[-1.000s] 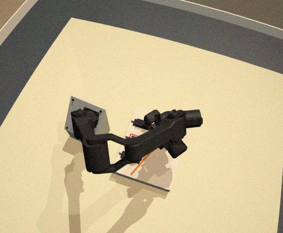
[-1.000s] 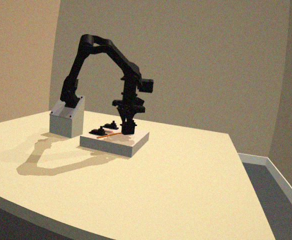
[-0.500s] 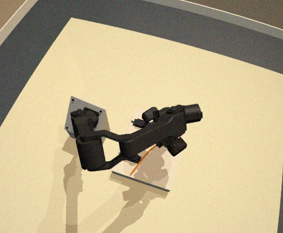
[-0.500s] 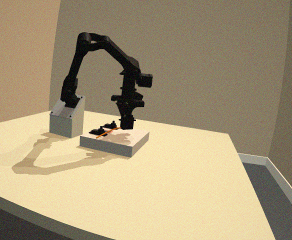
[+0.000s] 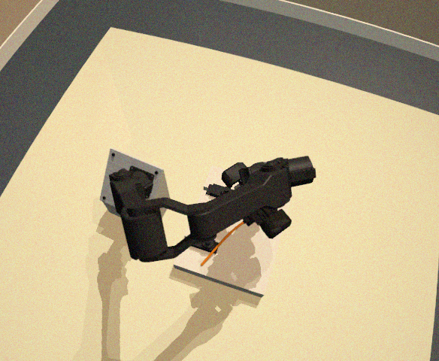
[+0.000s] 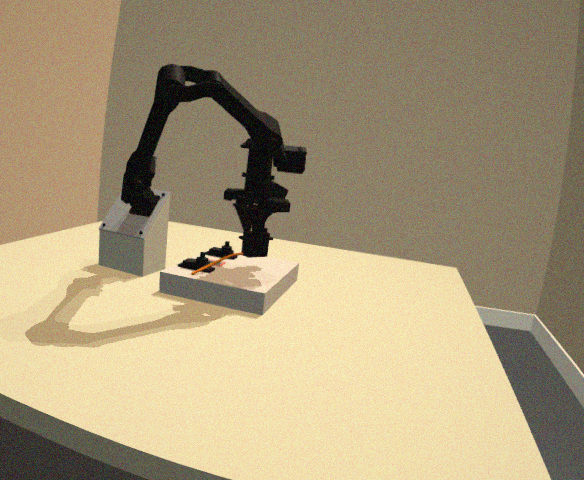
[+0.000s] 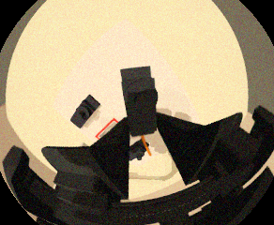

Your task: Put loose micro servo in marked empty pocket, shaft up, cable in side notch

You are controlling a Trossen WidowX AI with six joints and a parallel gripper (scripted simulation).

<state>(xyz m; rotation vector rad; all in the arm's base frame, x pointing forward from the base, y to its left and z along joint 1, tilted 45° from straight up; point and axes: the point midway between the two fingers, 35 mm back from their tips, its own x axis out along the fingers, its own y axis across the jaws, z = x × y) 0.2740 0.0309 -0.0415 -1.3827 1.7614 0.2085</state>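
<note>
Now: gripper tip 20 mm short of the white deck block, 20 mm to the left of it and 100 mm above it.
</note>
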